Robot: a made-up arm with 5 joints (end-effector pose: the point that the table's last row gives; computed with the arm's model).
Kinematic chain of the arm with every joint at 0, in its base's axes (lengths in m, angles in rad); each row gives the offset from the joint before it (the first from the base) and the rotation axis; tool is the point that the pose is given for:
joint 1: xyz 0 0 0.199 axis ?
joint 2: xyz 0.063 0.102 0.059 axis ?
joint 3: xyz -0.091 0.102 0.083 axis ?
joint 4: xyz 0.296 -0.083 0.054 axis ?
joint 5: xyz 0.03 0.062 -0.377 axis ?
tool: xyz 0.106 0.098 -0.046
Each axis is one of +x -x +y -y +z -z.
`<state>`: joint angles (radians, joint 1 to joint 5).
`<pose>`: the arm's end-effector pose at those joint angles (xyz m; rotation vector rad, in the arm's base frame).
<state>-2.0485 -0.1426 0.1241 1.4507 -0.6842</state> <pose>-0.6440 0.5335 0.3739 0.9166 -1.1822 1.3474</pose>
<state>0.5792 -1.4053 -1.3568 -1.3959 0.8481</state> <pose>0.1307 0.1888 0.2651 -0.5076 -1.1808 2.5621</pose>
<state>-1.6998 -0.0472 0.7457 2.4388 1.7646</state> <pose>-0.4871 0.1980 0.6817 -1.5450 -0.1369 -1.0554</pose>
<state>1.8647 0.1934 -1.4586 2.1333 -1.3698</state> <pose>-0.3812 0.2200 0.7449 1.3603 -0.7215 0.7636</pose>
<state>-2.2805 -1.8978 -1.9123 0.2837 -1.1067</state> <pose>0.3189 0.1196 0.6322 -2.5402 -1.5597 -0.2409</pose>
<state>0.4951 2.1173 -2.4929 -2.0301 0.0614</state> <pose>-0.0191 0.2648 0.2114 2.0640 -0.5213 0.9414</pose>
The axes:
joint 1: -z
joint 2: -y
joint 3: +z
joint 4: -y
joint 5: +x

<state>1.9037 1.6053 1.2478 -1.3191 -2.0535</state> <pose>0.0171 -0.1843 0.2410 1.9679 -2.1817 -0.0816</pose>
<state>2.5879 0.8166 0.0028 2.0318 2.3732</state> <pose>0.0315 -0.1520 0.8047 -0.6598 -0.4797 0.4119</pose>
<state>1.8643 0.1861 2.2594 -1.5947 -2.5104</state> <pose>0.1565 -0.1869 0.2820 -2.1158 0.4740 2.2328</pose>
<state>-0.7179 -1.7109 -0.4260 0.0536 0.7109</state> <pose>-0.2029 -0.0528 -0.0638 -0.3234 1.3374 -0.2501</pose>
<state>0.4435 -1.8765 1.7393 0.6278 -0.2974</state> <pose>0.3682 0.7714 0.5519 1.5720 0.4240 0.3329</pose>
